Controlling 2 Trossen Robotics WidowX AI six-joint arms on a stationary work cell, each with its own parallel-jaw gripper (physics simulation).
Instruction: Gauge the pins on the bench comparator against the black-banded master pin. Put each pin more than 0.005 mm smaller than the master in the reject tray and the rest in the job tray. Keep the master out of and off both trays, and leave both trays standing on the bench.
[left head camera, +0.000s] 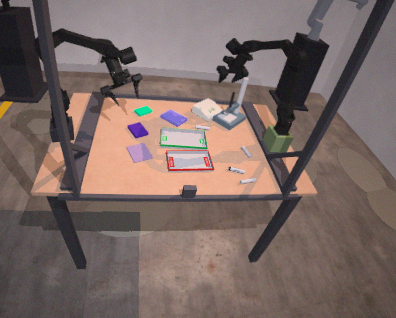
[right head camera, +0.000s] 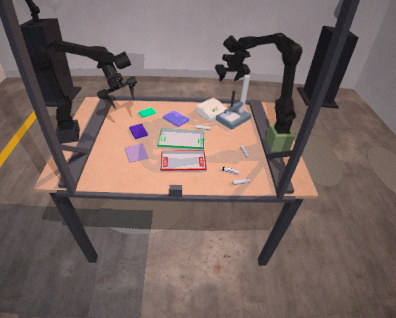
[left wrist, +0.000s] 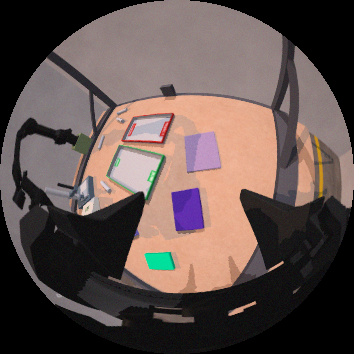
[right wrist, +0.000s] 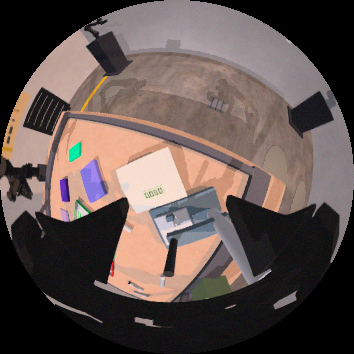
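Seen in the pictures: left gripper, fingertip midpoint: (left head camera: 128, 102) (right head camera: 124, 104) (left wrist: 194, 195) (right wrist: 31, 196); right gripper, fingertip midpoint: (left head camera: 225, 82) (right head camera: 227, 80) (right wrist: 177, 201); left arm's base, link origin: (right head camera: 66, 126) (right wrist: 37, 171); right arm's base, link origin: (left head camera: 281, 131) (right head camera: 282, 129) (left wrist: 75, 140).
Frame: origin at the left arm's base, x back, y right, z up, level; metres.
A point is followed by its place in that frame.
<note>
The black-banded master pin (left head camera: 236, 170) {x -0.719, y 0.418, z -0.053 m} (right head camera: 231, 171) {x -0.723, y 0.422, z -0.055 m} lies on the bench right of the red reject tray (left head camera: 190, 170) {x -0.515, y 0.369, z -0.055 m} (right head camera: 183, 170) {x -0.520, y 0.369, z -0.056 m} (left wrist: 143, 142) {x -0.528, y 0.245, z -0.062 m}. Plain pins lie in front of it (left head camera: 248, 181) {x -0.741, y 0.492, z -0.053 m} (right head camera: 241, 182) {x -0.742, y 0.493, z -0.055 m}, behind it (left head camera: 246, 151) {x -0.834, y 0.311, z -0.051 m} (right head camera: 244, 151) {x -0.832, y 0.311, z -0.053 m}, and behind the green job tray (left head camera: 183, 146) {x -0.536, y 0.216, z -0.051 m} (right head camera: 181, 147) {x -0.544, y 0.222, z -0.053 m} (left wrist: 141, 151) {x -0.528, y 0.210, z -0.063 m}. Both trays stand empty. The comparator (left head camera: 229, 119) {x -0.853, y 0.073, z -0.026 m} (right head camera: 233, 118) {x -0.863, y 0.073, z -0.026 m} (right wrist: 202, 200) {x -0.910, y -0.031, z -0.036 m} shows no pin on its stage; its display box (left head camera: 206, 109) {x -0.760, y -0.036, z -0.024 m} (right head camera: 210, 108) {x -0.768, y -0.042, z -0.024 m} (right wrist: 150, 175) {x -0.786, y -0.074, z -0.016 m} seems to read 0.000. My left gripper (left head camera: 128, 100) {x -0.307, y 0.068, z 0.120 m} (right head camera: 124, 102) {x -0.307, y 0.068, z 0.120 m} (left wrist: 194, 195) {x -0.307, y 0.068, z 0.120 m} is open over the back left. My right gripper (left head camera: 228, 80) {x -0.855, y -0.057, z 0.133 m} (right head camera: 228, 79) {x -0.855, y -0.057, z 0.133 m} (right wrist: 177, 201) {x -0.855, y -0.057, z 0.133 m} is open above the comparator.
A green block (left head camera: 143, 111) {x -0.419, y -0.109, z -0.052 m} (left wrist: 160, 261) {x -0.413, y -0.120, z -0.052 m}, a blue-violet block (left head camera: 173, 118) {x -0.559, y -0.010, z -0.047 m} (right wrist: 93, 180) {x -0.585, y -0.034, z -0.047 m}, a dark purple block (left head camera: 138, 130) {x -0.356, y 0.057, z -0.050 m} (left wrist: 188, 210) {x -0.351, y 0.041, z -0.050 m} and a lilac square (left head camera: 139, 152) {x -0.330, y 0.204, z -0.062 m} (left wrist: 202, 151) {x -0.326, y 0.195, z -0.062 m} lie at the left and back. The comparator's pale column (left head camera: 243, 92) {x -0.939, y 0.013, z 0.105 m} rises near my right gripper.
</note>
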